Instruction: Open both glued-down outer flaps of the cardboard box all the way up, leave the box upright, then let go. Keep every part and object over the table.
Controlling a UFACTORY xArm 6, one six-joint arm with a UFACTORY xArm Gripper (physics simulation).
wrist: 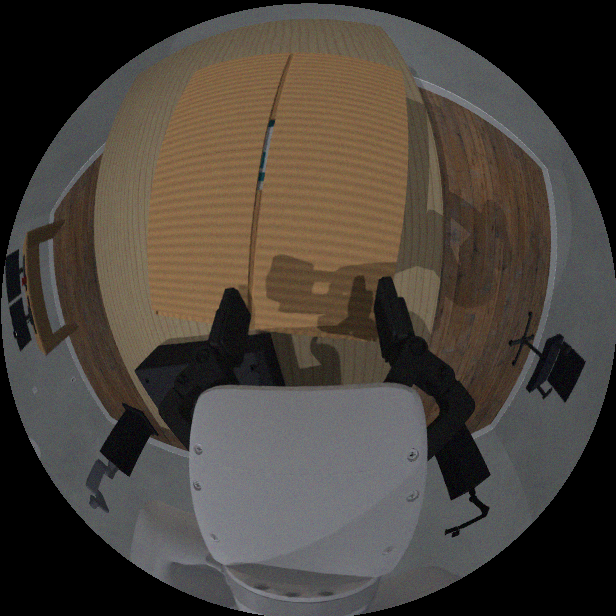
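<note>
A cardboard box (275, 189) fills the upper middle of the wrist view, seen from above. Its two outer flaps, left (206, 189) and right (336, 189), lie flat and meet at a seam (264, 172) with a small teal strip on it. My gripper (310, 310) is open and empty. Its two black fingers hover over the near edge of the box, the left fingertip near the seam and the right fingertip over the right flap's near corner. The gripper's shadow falls on the right flap.
The box sits on a wooden table (488, 241) with a pale rim. A wooden chair (43, 287) stands off the left side. Black stands and equipment (554, 364) sit on the grey floor at right and left.
</note>
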